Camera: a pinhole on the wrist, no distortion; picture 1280 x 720 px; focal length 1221.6 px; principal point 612.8 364.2 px. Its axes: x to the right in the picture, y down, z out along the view. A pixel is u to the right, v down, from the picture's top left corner.
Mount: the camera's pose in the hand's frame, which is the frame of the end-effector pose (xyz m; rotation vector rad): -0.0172 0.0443 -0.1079 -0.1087 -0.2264 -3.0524
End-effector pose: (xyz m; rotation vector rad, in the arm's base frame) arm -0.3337 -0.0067 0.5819 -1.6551 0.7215 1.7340
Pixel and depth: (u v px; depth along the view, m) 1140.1 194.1 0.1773
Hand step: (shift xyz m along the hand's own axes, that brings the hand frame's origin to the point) -0.0839 0.0896 0.0693
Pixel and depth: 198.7 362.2 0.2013
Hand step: 0.0637 0.0798 0.0854
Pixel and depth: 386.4 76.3 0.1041
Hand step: 0.0067 0.0855 -0.0102
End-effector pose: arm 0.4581 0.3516 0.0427 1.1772 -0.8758 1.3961
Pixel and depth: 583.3 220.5 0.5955
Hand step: 0.0298 0.2037 0.4684
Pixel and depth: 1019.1 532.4 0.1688
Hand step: -0.0601 0.0426 0.0663
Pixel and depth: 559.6 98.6 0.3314
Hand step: 0.0126 0.1661 0.2075
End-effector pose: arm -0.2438 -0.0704 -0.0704 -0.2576 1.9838 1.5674
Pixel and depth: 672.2 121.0 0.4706
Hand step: -0.0173 0.2055 0.3446
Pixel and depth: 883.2 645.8 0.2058
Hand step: -0.0452 0.0250 0.1055
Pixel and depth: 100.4 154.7 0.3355
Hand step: 0.1397 0.1616 0.2040
